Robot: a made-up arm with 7 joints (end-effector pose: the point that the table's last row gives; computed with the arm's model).
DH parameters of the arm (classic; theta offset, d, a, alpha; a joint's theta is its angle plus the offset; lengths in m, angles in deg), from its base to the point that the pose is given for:
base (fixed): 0 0.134 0 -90
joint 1: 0 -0.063 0.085 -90
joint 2: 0 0.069 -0.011 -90
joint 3: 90 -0.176 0.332 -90
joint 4: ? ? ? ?
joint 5: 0 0.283 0.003 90
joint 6: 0 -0.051 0.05 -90
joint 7: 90 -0.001 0.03 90
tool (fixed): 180 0.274 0 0
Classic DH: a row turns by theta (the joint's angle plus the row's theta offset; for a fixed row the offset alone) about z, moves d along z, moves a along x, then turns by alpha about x.
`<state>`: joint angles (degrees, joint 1 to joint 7).
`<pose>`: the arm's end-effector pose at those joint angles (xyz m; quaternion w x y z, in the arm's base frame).
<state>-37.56 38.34 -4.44 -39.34 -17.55 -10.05 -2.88</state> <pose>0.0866 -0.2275 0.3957 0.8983 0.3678 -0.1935 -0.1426</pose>
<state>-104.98 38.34 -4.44 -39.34 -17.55 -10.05 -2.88</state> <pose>-0.2084 -0.2275 0.3144 0.6399 0.3851 -0.6595 0.0854</pose>
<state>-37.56 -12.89 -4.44 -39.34 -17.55 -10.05 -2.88</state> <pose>0.1458 -0.0544 0.4412 0.9558 0.1612 -0.0861 0.2302</pose>
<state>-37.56 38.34 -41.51 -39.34 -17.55 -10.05 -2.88</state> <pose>0.2524 -0.2829 0.2949 0.8596 0.4768 0.1070 -0.1492</pose>
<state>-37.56 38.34 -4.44 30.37 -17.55 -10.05 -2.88</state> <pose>-0.0332 -0.1967 0.6339 0.9119 -0.1370 0.0170 -0.3865</pose>
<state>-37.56 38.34 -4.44 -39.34 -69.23 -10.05 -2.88</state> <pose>0.3623 -0.2983 0.4370 0.9038 0.3741 0.1840 0.0970</pose>
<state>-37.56 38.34 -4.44 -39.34 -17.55 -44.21 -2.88</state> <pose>0.1355 -0.0687 0.4899 0.9645 0.0909 -0.1377 -0.2064</pose>
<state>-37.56 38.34 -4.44 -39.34 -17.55 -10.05 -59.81</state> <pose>0.3467 -0.2643 0.3897 0.8819 0.3913 0.2580 0.0499</pose>
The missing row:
joint 4: 0 -0.174 -0.262 90
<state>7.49 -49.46 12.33 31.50 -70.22 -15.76 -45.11</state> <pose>0.4834 0.1362 0.2914 0.5624 -0.5410 0.6221 0.0632</pose>
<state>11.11 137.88 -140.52 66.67 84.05 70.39 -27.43</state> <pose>-0.5207 -0.1739 -0.4922 0.4387 0.8348 -0.1999 -0.2660</pose>
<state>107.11 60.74 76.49 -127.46 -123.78 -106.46 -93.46</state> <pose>-0.0730 0.6206 -0.3236 0.2231 -0.5990 0.4870 0.5952</pose>
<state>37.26 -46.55 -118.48 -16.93 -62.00 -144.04 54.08</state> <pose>0.1163 0.1163 -0.0633 0.1960 -0.5642 -0.3916 -0.7000</pose>
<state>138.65 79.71 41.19 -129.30 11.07 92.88 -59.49</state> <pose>-0.4350 -0.1226 -0.5535 0.5407 0.8365 -0.0057 -0.0887</pose>
